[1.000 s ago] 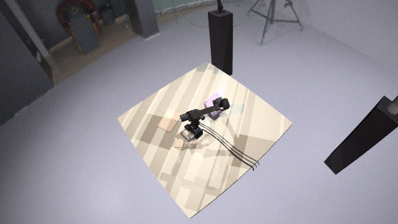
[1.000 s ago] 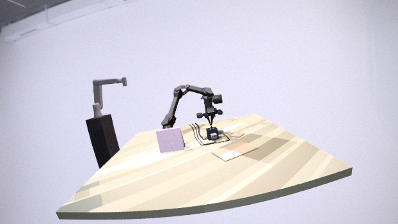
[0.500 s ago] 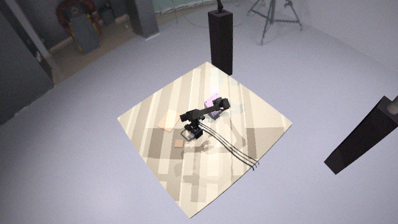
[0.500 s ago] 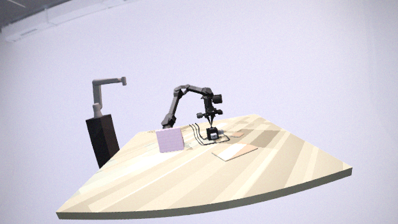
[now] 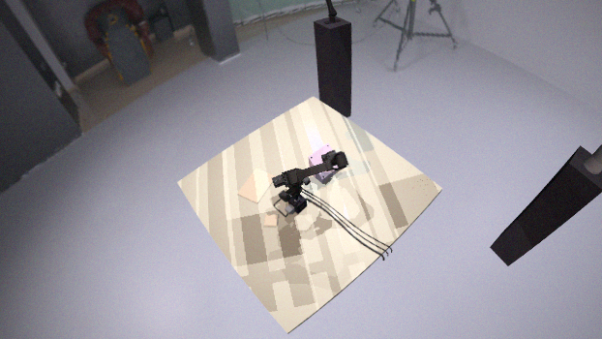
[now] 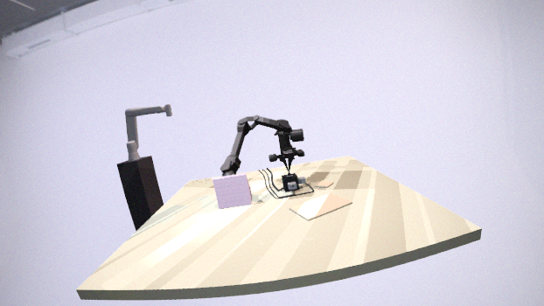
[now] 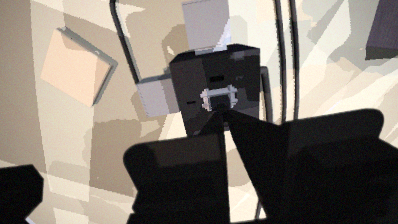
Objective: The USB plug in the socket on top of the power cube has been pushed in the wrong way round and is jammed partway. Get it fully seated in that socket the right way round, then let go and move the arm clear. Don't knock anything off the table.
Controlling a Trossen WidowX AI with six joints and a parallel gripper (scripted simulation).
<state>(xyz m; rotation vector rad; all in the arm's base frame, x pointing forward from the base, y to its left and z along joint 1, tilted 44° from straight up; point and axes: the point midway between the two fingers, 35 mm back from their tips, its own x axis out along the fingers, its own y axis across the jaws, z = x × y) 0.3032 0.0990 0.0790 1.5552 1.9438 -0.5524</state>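
My gripper tip is 20 mm above the silver USB plug.
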